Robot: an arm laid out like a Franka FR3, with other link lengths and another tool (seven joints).
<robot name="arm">
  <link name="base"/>
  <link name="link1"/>
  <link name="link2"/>
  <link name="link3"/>
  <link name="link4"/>
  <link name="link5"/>
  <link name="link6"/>
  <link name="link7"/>
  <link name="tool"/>
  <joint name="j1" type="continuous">
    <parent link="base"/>
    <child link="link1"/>
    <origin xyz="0 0 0.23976" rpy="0 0 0"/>
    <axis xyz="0 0 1"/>
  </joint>
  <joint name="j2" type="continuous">
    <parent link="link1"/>
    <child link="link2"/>
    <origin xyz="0 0 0" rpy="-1.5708 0 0"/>
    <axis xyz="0 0 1"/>
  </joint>
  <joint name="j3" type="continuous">
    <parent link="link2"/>
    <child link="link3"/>
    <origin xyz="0 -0.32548 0" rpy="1.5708 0 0"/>
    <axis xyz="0 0 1"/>
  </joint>
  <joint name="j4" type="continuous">
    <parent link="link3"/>
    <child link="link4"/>
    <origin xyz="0.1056 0 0" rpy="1.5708 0 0"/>
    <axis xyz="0 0 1"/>
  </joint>
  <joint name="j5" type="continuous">
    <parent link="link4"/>
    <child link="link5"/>
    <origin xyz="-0.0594 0.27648 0" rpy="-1.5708 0 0"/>
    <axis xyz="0 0 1"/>
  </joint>
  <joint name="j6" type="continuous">
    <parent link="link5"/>
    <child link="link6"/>
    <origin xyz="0 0 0" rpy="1.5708 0 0"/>
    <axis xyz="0 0 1"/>
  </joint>
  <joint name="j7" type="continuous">
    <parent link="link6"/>
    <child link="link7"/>
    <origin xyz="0.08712 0 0" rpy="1.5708 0 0"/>
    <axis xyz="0 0 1"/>
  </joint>
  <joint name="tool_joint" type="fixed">
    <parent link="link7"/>
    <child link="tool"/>
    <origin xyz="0.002 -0.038 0.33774" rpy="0 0.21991 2.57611"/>
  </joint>
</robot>
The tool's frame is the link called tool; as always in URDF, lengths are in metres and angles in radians. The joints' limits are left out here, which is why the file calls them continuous.
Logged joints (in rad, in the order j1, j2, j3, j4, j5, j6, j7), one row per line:
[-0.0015, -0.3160, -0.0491, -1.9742, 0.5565, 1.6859, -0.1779]
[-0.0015, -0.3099, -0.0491, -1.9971, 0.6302, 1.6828, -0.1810]
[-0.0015, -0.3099, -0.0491, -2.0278, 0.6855, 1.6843, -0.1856]
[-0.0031, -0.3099, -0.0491, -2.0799, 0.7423, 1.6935, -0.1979]
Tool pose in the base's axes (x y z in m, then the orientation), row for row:
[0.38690, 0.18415, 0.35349, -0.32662, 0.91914, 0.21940, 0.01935]
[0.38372, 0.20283, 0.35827, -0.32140, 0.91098, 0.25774, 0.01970]
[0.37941, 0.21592, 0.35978, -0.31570, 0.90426, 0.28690, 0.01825]
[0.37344, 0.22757, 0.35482, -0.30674, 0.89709, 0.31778, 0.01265]
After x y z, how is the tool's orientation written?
As a quaternion, x y z w.
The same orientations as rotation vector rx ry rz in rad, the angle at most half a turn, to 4 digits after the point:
[-1.0137, 2.8525, 0.6809]
[-0.9972, 2.8266, 0.7997]
[-0.9804, 2.8083, 0.8910]
[-0.9560, 2.7958, 0.9904]

